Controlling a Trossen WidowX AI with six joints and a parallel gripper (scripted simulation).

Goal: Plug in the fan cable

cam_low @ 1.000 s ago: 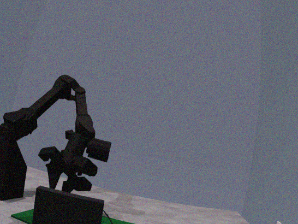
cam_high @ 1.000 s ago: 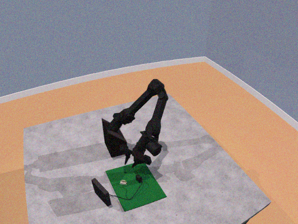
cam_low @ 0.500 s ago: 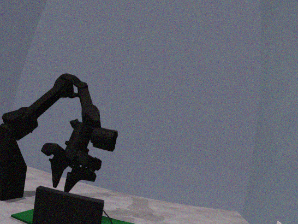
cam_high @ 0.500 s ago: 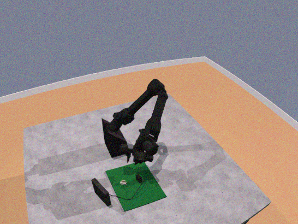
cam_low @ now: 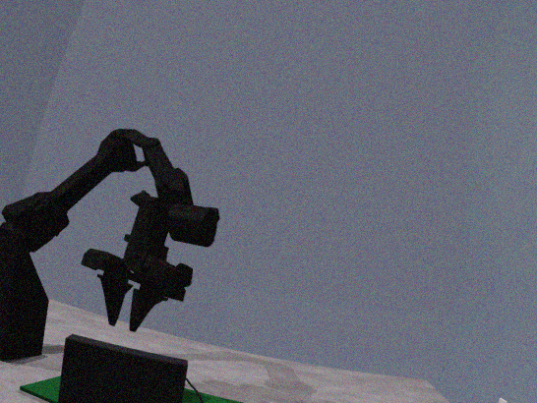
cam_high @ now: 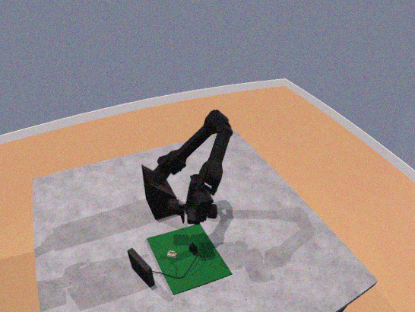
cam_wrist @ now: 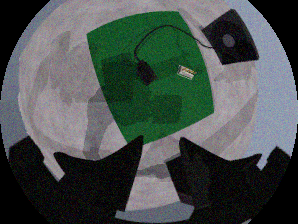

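Now: the black plug 8 cm ahead of my gripper tip, 7 cm below it and 2 cm to the right of it. From my gripper tip the other things lie so: green board: 10 cm below, 9 cm ahead, 5 cm to the right; white four-pin header: 10 cm to the right, 9 cm below, 6 cm ahead; black fan: 24 cm to the right, 11 cm ahead, 3 cm below.
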